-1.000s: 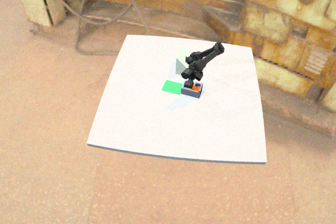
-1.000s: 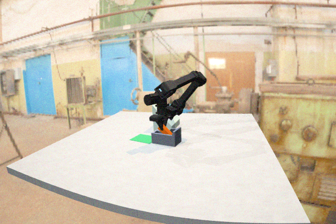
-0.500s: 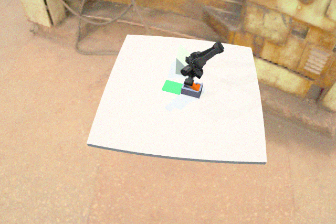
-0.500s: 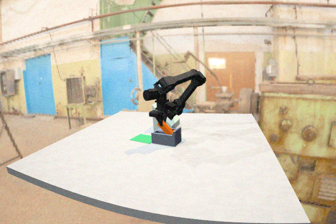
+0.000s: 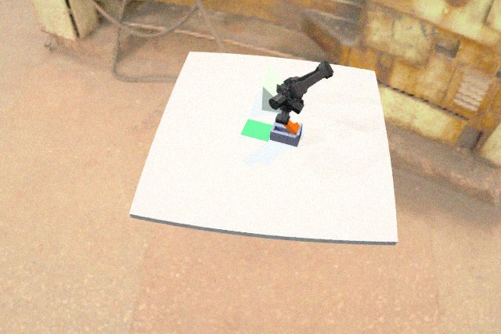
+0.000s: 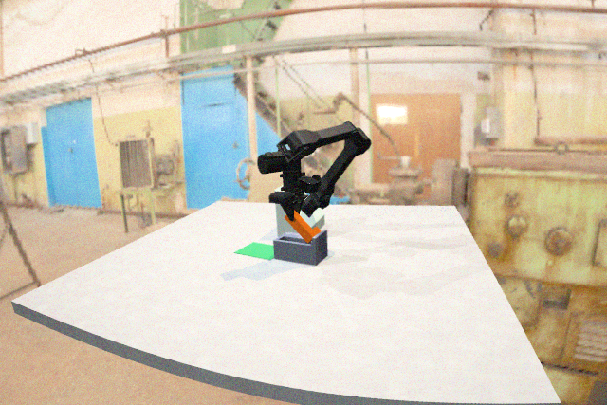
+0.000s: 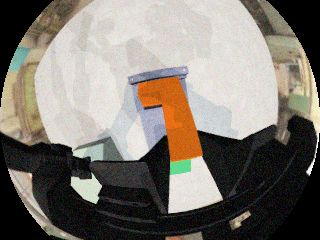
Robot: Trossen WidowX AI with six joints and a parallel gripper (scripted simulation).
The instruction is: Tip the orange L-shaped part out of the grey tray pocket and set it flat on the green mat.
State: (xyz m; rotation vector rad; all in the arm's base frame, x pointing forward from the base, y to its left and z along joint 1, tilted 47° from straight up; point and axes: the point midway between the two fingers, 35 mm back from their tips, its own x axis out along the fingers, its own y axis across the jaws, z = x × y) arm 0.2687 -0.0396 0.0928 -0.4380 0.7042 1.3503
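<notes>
My gripper tip is now 40 mm past the green mat, 140 mm to the left of it and 150 mm above it. The rest, counted from my gripper tip: orange L-shaped part 10 mm behind, 40 mm to the left, 30 mm below.
</notes>
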